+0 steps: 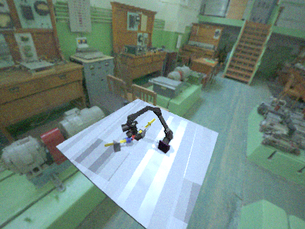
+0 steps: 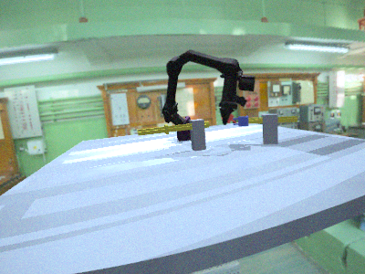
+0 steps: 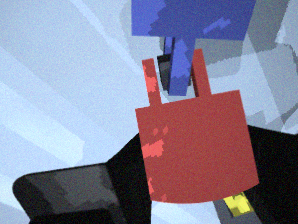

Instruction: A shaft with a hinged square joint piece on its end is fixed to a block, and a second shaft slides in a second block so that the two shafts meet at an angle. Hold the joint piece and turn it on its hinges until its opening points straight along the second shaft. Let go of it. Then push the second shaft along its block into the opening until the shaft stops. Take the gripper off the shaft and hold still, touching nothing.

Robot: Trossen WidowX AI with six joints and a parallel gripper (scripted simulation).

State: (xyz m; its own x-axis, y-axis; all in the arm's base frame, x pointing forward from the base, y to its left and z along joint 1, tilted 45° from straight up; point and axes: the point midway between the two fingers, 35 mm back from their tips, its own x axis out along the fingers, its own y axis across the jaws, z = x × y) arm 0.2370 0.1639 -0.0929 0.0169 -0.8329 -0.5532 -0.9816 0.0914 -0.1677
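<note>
Now: the red joint piece 3 cm above my gripper tip and 2 cm to the left of it.
</note>
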